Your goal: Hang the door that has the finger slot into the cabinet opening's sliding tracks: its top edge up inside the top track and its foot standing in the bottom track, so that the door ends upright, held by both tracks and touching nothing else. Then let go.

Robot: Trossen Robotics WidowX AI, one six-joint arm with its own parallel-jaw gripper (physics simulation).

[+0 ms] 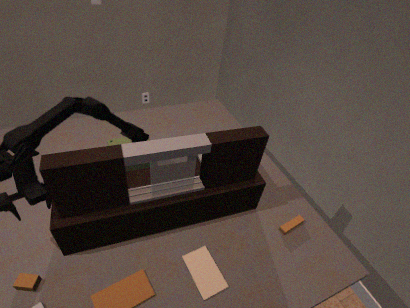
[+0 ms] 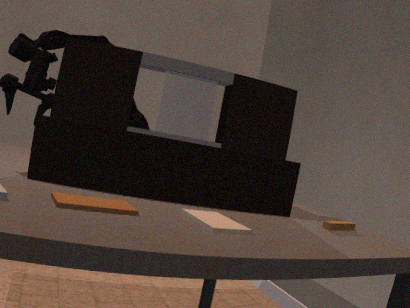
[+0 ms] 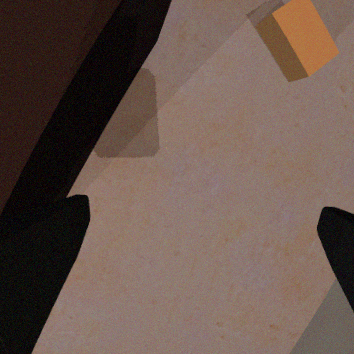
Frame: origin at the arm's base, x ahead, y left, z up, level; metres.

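Where they show: gripper, fingertip midpoint: [image 1: 34,214] [image 2: 21,120] [image 3: 205,213].
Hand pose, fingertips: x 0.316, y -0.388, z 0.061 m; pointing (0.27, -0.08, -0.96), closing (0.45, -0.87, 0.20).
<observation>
Things, the pixels of their centre, and the offset from my fingertips. "spot": a spot on its surface instead.
- dark cabinet at a spot on its surface: [image 2: 165,170] spot: 0.411 m left, 0.097 m ahead, 0.060 m down
- light top track at the middle of its body: [image 2: 186,69] [image 1: 167,148] 0.429 m left, 0.035 m ahead, 0.221 m up
- bottom track at a spot on its surface: [image 2: 172,137] [image 1: 166,196] spot: 0.421 m left, 0.065 m ahead, 0.027 m up
- pale grey see-through panel at the middle of its body: [image 2: 186,105] [image 1: 173,173] 0.447 m left, 0.048 m ahead, 0.121 m up
- orange panel at the middle of its body: [image 2: 93,203] [image 1: 123,295] 0.225 m left, 0.282 m ahead, 0.137 m down
- cream panel at the middle of its body: [image 2: 215,221] [image 1: 204,271] 0.495 m left, 0.290 m ahead, 0.137 m down
- small orange block at the middle of its body: [image 3: 296,38] [image 1: 27,282] 0.048 m right, 0.158 m ahead, 0.127 m down
- white thing at a spot on its surface: [image 2: 2,192] spot: 0.043 m left, 0.367 m ahead, 0.127 m down
The dark cabinet [image 1: 155,225] [image 2: 165,170] stands on the table. Its opening has a light top track [image 1: 167,147] [image 2: 187,67] and a bottom track [image 1: 167,191] [image 2: 172,137]. A pale grey see-through panel [image 1: 175,174] [image 2: 185,107] is upright in the opening, with a lighter strip near its top. I cannot tell which groove it is in. An orange panel [image 1: 125,291] [image 2: 95,202] and a cream panel [image 1: 205,272] [image 2: 216,220] lie flat in front of the cabinet. A finger slot is not clear on either. My gripper [image 1: 33,211] [image 2: 23,119] [image 3: 205,213] is open and empty beside the cabinet's left end.
A small orange block [image 1: 27,281] [image 3: 302,40] lies at the left front, another block [image 1: 292,224] [image 2: 339,225] at the right. The edge of a white thing [image 1: 38,305] [image 2: 2,192] shows at the far left. A green thing [image 1: 119,142] is behind the cabinet, near the arm.
</observation>
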